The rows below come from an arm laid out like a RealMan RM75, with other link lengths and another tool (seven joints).
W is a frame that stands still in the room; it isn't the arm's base.
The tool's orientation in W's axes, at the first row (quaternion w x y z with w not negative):
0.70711 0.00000 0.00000 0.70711
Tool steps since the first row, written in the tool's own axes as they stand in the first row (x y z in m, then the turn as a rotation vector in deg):
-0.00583 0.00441 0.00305 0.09 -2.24 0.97
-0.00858 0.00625 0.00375 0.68 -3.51 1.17
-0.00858 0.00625 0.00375 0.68 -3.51 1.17
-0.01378 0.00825 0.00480 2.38 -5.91 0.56
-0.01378 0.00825 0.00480 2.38 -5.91 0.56
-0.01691 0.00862 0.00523 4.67 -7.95 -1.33
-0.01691 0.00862 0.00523 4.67 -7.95 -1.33
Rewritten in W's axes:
-0.00441 -0.00583 0.00305 2.24 0.09 0.97
-0.00625 -0.00858 0.00375 3.51 0.68 1.17
-0.00625 -0.00858 0.00375 3.51 0.68 1.17
-0.00825 -0.01378 0.00480 5.91 2.38 0.56
-0.00825 -0.01378 0.00480 5.91 2.38 0.56
-0.00862 -0.01691 0.00523 7.95 4.67 -1.33
-0.00862 -0.01691 0.00523 7.95 4.67 -1.33

